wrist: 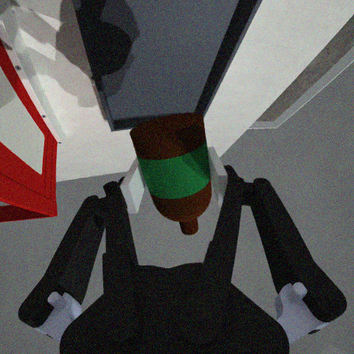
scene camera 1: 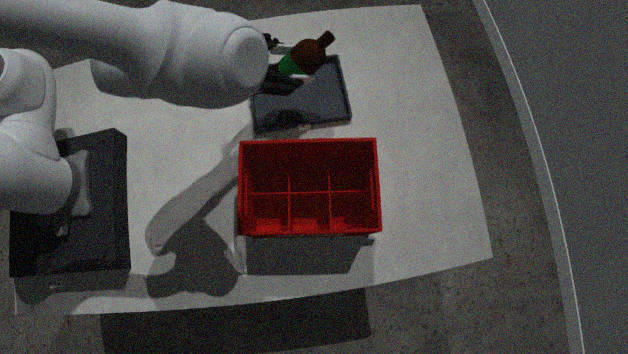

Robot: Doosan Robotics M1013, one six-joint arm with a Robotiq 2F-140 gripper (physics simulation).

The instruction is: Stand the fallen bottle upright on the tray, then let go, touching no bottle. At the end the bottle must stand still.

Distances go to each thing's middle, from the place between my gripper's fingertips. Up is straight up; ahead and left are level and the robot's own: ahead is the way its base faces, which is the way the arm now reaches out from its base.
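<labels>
The brown bottle (scene camera 1: 307, 56) is in my view, and so is my gripper, which is 2 cm below it.
</labels>
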